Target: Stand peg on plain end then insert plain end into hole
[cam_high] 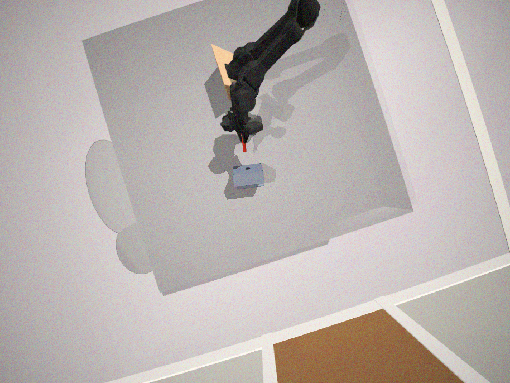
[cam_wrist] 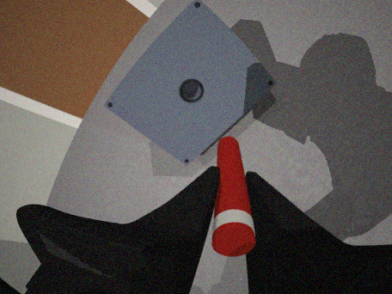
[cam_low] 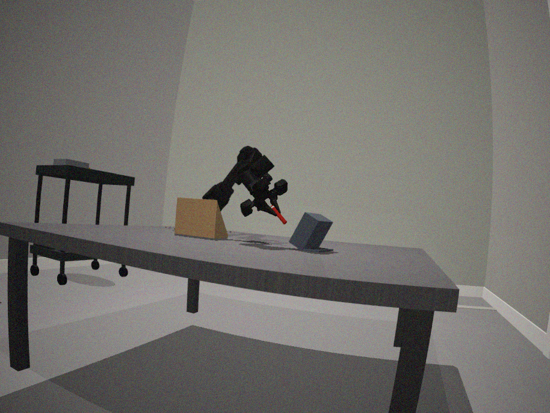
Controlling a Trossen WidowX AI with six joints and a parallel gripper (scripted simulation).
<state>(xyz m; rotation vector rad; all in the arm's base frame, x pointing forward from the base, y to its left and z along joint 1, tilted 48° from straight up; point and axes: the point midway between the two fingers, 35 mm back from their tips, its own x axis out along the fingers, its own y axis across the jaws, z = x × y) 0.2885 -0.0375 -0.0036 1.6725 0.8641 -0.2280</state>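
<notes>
Now: gripper tip 13 cm short of the sloped panel, 5 cm above it and 2 cm to the left of it. Also, from my gripper tip: red peg (1 cm behind, 1 cm above).
</notes>
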